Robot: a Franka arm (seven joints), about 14 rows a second.
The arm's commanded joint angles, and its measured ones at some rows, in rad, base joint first. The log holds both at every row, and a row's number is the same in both.
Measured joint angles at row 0:
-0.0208 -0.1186 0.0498 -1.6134 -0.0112 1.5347 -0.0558
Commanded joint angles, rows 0 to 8:
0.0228 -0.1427 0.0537 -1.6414 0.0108 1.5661 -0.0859
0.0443 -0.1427 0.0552 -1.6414 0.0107 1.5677 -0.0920
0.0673 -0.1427 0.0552 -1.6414 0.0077 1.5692 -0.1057
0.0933 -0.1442 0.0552 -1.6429 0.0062 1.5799 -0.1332
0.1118 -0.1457 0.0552 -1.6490 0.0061 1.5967 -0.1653
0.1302 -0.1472 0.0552 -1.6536 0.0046 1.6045 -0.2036
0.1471 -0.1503 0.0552 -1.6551 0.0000 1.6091 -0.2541
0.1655 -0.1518 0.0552 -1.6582 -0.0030 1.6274 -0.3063
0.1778 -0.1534 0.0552 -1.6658 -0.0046 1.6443 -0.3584
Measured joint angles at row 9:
0.1602 -0.1219 0.0606 -1.6194 -0.0112 1.5996 -0.2598
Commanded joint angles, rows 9 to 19:
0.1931 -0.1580 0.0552 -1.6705 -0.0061 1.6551 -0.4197
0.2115 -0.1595 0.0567 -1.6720 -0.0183 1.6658 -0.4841
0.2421 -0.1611 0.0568 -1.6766 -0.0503 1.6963 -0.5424
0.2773 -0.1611 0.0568 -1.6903 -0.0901 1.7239 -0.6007
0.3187 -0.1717 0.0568 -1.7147 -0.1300 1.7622 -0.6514
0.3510 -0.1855 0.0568 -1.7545 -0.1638 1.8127 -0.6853
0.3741 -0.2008 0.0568 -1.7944 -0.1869 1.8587 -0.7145
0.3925 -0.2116 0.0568 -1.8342 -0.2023 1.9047 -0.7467
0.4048 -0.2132 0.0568 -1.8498 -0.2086 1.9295 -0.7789
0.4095 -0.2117 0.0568 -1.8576 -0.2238 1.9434 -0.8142
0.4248 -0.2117 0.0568 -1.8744 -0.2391 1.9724 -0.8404
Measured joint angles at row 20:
0.4116 -0.1735 0.0629 -1.8043 -0.2062 1.9139 -0.7677
